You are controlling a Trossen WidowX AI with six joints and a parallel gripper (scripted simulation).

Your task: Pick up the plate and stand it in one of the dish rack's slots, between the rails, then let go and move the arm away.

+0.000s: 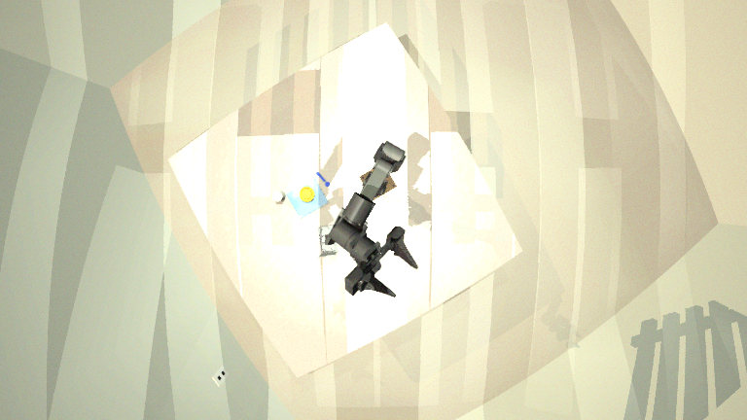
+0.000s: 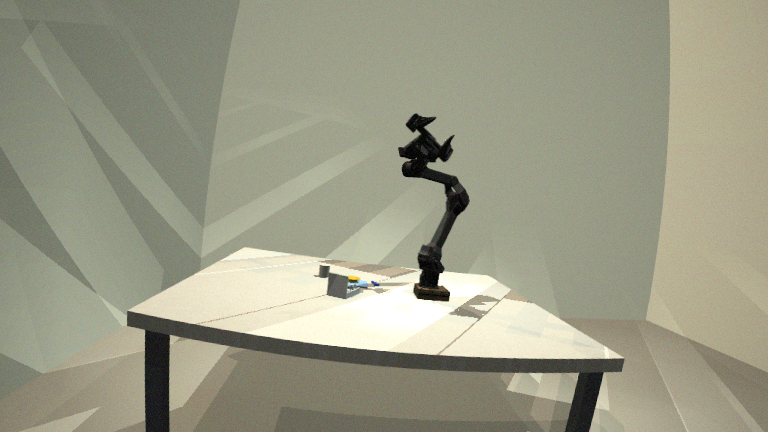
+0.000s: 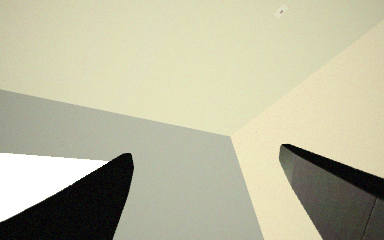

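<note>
Right now the yellow round plate is 170 mm ahead of my gripper tip, 370 mm to the right of it and 590 mm below it. Also, from my gripper tip: light blue mat: 180 mm ahead, 360 mm to the right, 600 mm below.
</note>
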